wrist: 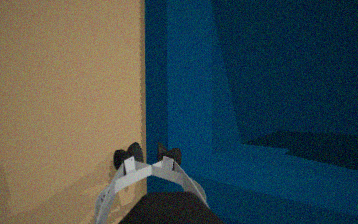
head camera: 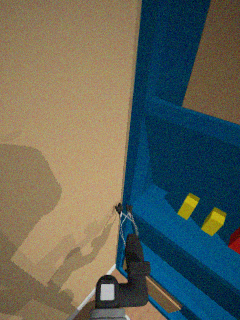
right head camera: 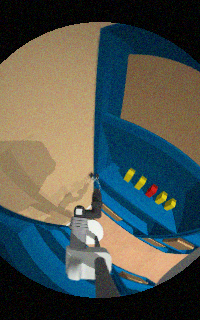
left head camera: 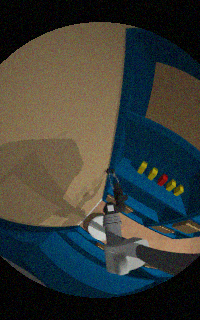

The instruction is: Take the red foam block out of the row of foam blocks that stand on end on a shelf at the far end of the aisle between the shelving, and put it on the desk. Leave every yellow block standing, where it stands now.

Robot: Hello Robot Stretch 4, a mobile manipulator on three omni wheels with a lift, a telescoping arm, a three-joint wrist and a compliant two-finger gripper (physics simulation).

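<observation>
The red foam block stands third in a row on a blue shelf; it is cut off by the right edge in the head camera. Two yellow blocks stand to its left, the nearer one and the end one. Two more yellow blocks stand to its right. My gripper is partly open and empty, left of the row at the shelf's left end. No block shows in the wrist view.
A tan wall is close on my left, beside the blue upright of the shelving. A shelf edge runs above the row. More blue shelving stands on the aisle's other side. I cannot make out the desk.
</observation>
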